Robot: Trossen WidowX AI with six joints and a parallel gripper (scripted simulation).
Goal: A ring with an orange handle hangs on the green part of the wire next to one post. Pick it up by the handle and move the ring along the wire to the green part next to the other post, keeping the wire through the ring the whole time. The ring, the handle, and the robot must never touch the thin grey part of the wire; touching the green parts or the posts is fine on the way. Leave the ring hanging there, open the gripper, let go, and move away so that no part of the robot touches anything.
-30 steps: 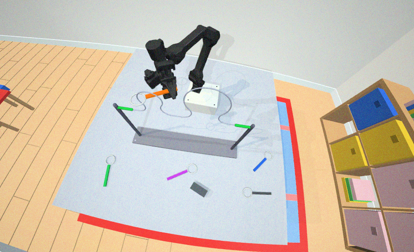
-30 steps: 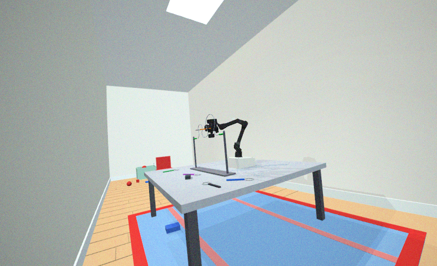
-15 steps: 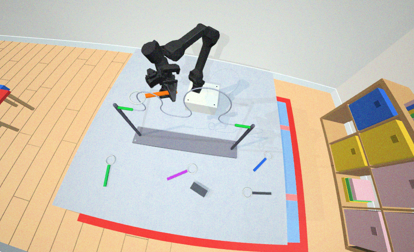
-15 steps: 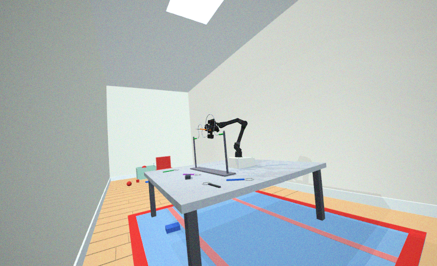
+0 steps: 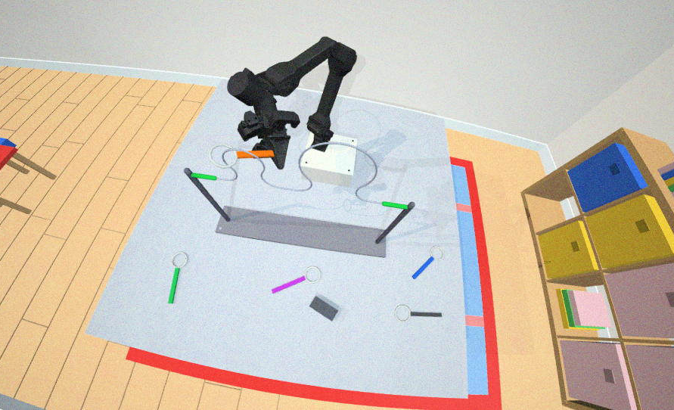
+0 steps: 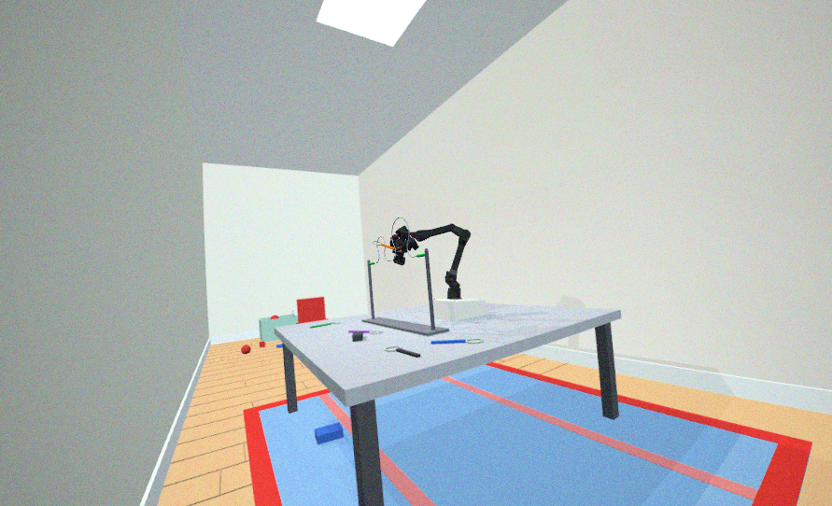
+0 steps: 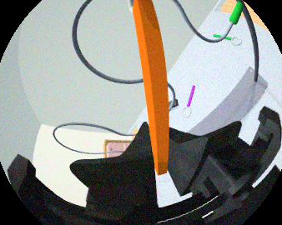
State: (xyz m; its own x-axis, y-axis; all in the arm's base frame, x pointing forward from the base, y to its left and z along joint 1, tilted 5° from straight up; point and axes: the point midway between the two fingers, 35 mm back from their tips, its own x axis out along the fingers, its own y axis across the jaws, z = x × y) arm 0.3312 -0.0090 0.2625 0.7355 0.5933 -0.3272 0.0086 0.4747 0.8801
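Now: gripper tip 20 mm short of the orange-handled ring, 80 mm to the left of it and 40 mm below it. Also, from my gripper tip: green-handled ring (320 mm ahead, 310 mm to the right, 360 mm below); dark block (250 mm ahead, 220 mm to the left, 360 mm below); purple-handled ring (180 mm ahead, 110 mm to the left, 360 mm below).
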